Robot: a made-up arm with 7 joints.
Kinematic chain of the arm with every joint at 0, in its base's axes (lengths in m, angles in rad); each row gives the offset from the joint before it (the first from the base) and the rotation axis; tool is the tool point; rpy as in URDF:
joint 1: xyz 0 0 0.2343 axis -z
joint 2: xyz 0 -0.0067 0.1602 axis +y
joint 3: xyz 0 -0.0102 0.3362 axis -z
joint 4: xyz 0 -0.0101 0.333 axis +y
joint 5: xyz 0 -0.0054 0.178 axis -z
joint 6: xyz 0 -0.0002 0.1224 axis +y
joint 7: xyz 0 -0.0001 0.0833 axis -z
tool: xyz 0 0 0 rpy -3.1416 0 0
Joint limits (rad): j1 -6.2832..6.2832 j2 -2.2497..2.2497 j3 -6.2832..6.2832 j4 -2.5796..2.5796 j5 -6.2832..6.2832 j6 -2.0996..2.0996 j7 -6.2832..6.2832
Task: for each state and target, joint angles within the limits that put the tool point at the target. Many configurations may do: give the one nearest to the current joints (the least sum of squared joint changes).
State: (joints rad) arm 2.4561 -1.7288 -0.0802 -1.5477 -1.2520 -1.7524 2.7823
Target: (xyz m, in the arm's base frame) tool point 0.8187 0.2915 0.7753
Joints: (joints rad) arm 2.9470 -0.9614 -0.0742 -0.6156 -1.4864 -1.3905 2.7823
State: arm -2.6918 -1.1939 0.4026 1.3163 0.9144 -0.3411 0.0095
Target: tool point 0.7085 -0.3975 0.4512
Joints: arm -2.4341 -1.9504 0.4067 1.4858 0.9257 -0.3586 0.0095
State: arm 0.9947 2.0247 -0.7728 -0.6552 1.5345 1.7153 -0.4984
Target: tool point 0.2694 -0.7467 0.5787
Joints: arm 0.9095 1.5456 -0.6007 -1.2070 1.6971 1.8146 -0.4984
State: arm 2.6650 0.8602 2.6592 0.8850 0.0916 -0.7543 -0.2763
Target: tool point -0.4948 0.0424 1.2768
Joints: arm 3.0162 0.6547 2.5627 0.6271 0.1091 -0.6465 -0.2763
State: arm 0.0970 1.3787 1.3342 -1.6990 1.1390 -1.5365 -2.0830
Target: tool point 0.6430 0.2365 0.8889
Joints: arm 0.0646 0.9719 1.1766 -1.0853 1.2681 -1.3529 -2.0830
